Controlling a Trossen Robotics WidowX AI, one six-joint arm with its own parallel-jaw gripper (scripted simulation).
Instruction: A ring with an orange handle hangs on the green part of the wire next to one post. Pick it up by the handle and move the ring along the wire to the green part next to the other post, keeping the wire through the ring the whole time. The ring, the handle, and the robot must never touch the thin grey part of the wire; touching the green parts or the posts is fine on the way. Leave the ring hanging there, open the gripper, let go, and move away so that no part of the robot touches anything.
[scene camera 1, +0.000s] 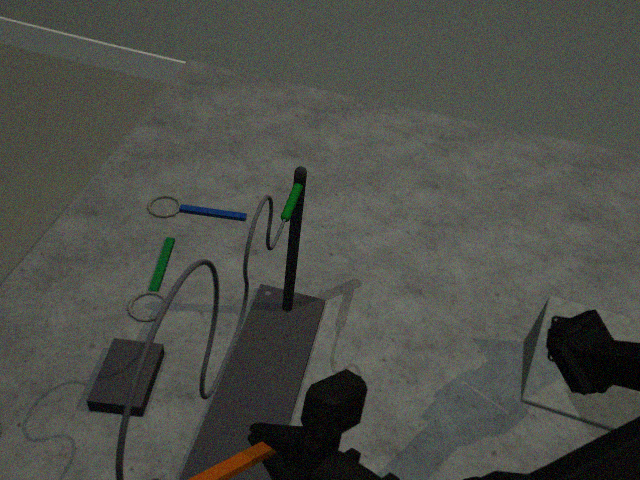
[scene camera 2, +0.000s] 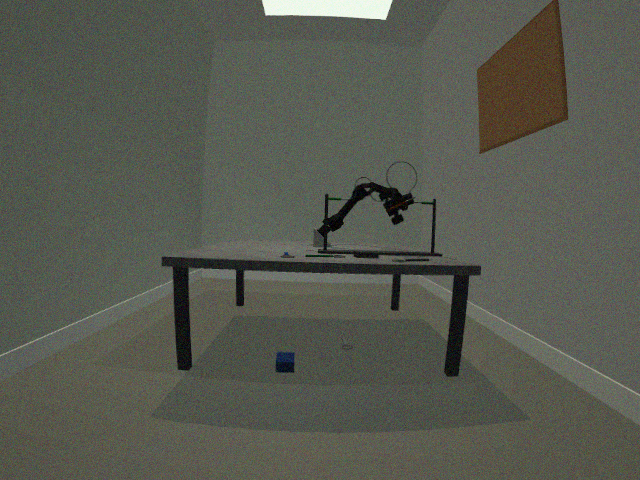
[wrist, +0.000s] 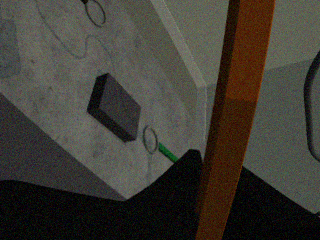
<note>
In view: my gripper (scene camera 1: 251, 430) and a dark block (scene camera 1: 110, 390).
The dark block is seen too in the wrist view (wrist: 110, 104). My gripper shows as well in the wrist view (wrist: 204, 161).
</note>
